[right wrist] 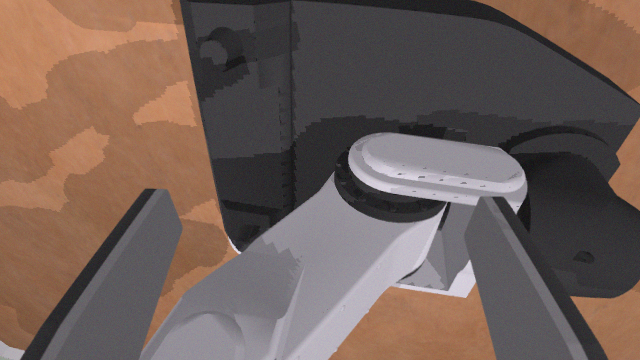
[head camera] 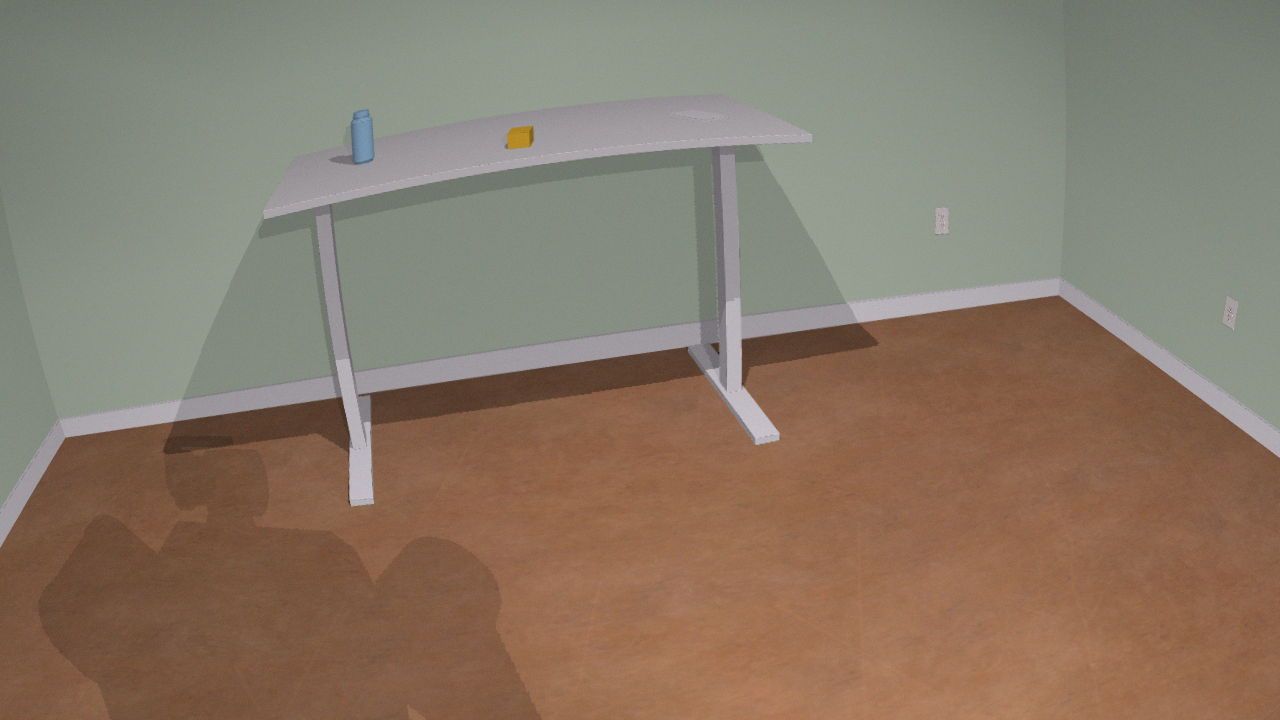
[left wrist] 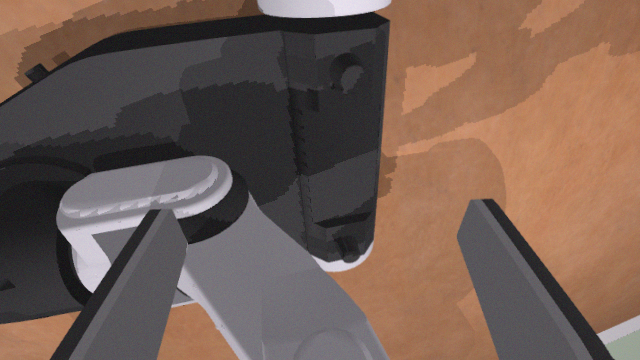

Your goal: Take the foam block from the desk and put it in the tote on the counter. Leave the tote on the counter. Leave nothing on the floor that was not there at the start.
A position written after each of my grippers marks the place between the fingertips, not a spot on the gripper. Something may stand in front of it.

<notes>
In view: my left gripper [left wrist: 321, 223], my right gripper [right wrist: 322, 212], a blue bottle [head camera: 361, 126] and a desk [head camera: 317, 180].
The right wrist view misses the blue bottle: it is out of frame. The left wrist view misses the blue bottle: it is out of frame.
</notes>
